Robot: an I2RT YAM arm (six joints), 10 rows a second.
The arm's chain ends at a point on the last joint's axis. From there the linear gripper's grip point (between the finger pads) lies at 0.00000 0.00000 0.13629 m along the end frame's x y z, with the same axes.
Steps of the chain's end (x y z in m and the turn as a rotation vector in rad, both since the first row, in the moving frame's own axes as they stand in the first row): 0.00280 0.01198 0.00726 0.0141 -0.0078 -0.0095; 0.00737 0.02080 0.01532 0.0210 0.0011 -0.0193; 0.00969 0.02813 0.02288 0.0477 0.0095 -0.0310; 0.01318 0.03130 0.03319 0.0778 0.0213 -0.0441; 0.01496 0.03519 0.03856 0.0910 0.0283 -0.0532; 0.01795 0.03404 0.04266 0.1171 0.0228 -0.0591; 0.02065 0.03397 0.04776 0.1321 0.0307 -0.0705; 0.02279 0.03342 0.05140 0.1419 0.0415 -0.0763
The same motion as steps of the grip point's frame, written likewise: 0.00173 0.01006 0.00724 0.0141 -0.0078 -0.0095; 0.00749 0.01794 0.01529 0.0210 0.0011 -0.0193; 0.01088 0.02161 0.02272 0.0477 0.0095 -0.0310; 0.01585 0.02065 0.03275 0.0778 0.0213 -0.0441; 0.01848 0.02271 0.03794 0.0910 0.0283 -0.0532; 0.02058 0.01804 0.04169 0.1171 0.0228 -0.0591; 0.02418 0.01589 0.04651 0.1321 0.0307 -0.0705; 0.02768 0.01395 0.04991 0.1419 0.0415 -0.0763
